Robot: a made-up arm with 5 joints. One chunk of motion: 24 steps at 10 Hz.
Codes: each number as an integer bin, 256 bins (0 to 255) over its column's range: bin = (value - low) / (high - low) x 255, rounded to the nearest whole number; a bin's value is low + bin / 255 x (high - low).
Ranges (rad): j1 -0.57..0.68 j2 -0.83..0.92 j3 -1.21..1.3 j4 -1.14..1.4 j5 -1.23..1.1
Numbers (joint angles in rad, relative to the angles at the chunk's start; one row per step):
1: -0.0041 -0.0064 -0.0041 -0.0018 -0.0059
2: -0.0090 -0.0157 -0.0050 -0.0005 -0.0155
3: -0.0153 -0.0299 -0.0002 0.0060 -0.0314
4: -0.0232 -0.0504 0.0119 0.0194 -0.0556
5: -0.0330 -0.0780 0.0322 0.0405 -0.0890
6: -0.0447 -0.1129 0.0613 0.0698 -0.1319
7: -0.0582 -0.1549 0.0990 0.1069 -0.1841
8: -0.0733 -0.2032 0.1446 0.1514 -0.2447
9: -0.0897 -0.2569 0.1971 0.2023 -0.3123
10: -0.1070 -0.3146 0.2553 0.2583 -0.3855
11: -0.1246 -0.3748 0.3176 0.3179 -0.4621
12: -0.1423 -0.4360 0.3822 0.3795 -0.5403
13: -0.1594 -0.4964 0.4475 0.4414 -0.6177
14: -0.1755 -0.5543 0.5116 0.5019 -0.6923
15: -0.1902 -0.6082 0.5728 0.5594 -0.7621
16: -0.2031 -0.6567 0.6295 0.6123 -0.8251
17: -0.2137 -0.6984 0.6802 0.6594 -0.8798
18: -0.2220 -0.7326 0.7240 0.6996 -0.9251
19: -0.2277 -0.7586 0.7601 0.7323 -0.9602
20: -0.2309 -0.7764 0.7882 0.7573 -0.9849
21: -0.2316 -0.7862 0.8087 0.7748 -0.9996
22: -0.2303 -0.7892 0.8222 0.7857 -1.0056
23: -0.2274 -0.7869 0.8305 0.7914 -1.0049
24: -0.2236 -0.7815 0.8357 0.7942 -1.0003
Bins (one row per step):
1: 115 120 123 114 134
2: 114 119 122 114 133
3: 113 117 123 115 131
4: 112 114 124 116 129
5: 110 110 126 119 125
6: 107 104 129 121 120
7: 104 98 133 125 114
8: 101 91 138 130 108
9: 98 84 143 135 100
10: 94 75 149 140 92
11: 91 66 155 146 84
12: 87 57 162 153 75
13: 84 49 168 159 67
14: 80 40 175 165 59
15: 77 32 181 171 51
16: 75 25 187 176 44
17: 73 19 192 181 38
18: 71 14 196 185 33
19: 70 10 200 188 30
20: 69 8 203 190 27
21: 69 6 205 192 25
22: 69 6 206 193 25
23: 70 6 207 194 25
24: 71 7 208 194 25

